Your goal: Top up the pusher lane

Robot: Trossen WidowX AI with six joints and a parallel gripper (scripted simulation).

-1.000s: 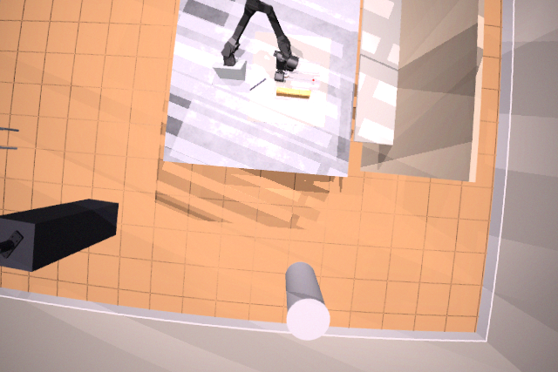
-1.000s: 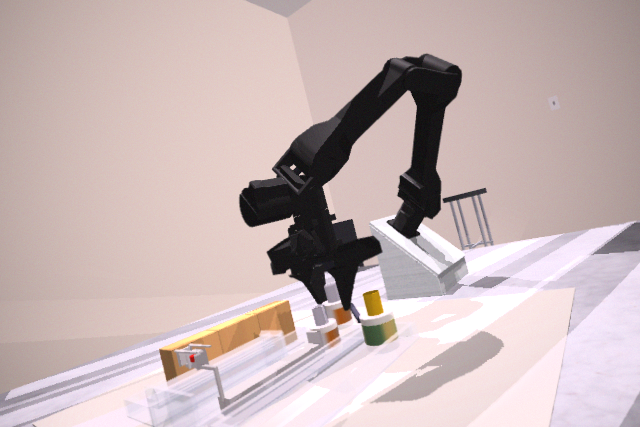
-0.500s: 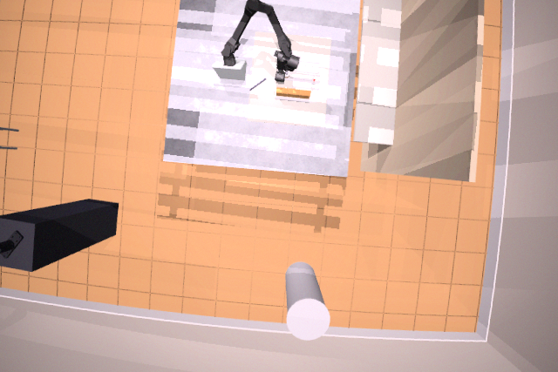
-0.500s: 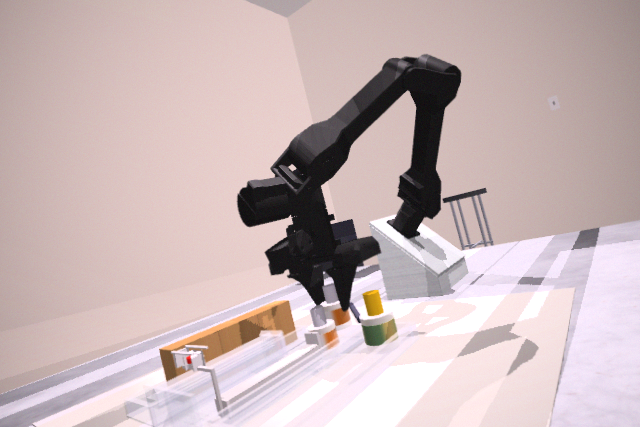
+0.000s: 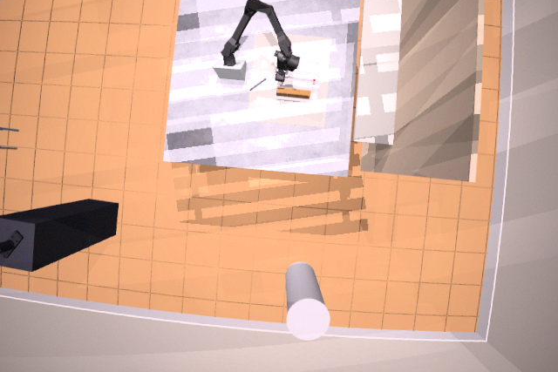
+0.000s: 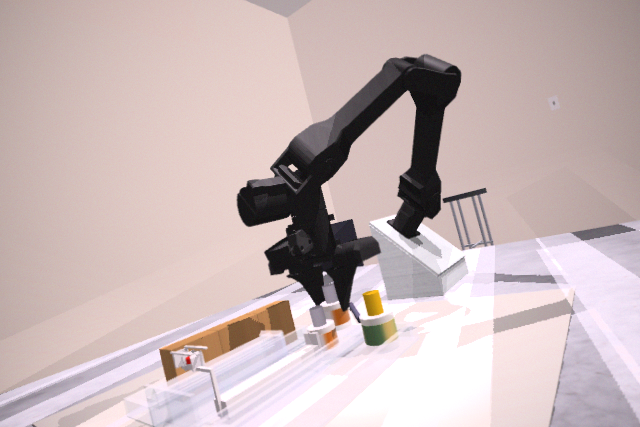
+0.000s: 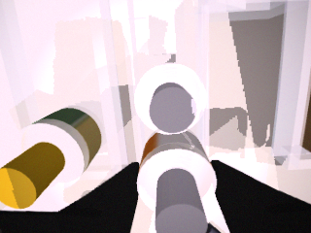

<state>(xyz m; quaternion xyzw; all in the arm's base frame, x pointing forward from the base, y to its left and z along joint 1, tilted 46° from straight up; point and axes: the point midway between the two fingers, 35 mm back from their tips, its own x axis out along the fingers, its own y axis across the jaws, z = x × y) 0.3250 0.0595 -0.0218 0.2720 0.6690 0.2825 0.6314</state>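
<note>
Now: gripper tip 150 mm short of the clear sprung lane, 40 mm above it and 20 mm to the left of it. Round my gripper tip: thin dark rod (150 mm behind, 80 mm to the right, 50 mm below); red mark (230 mm ahead, 30 mm to the right, 20 mm above).
</note>
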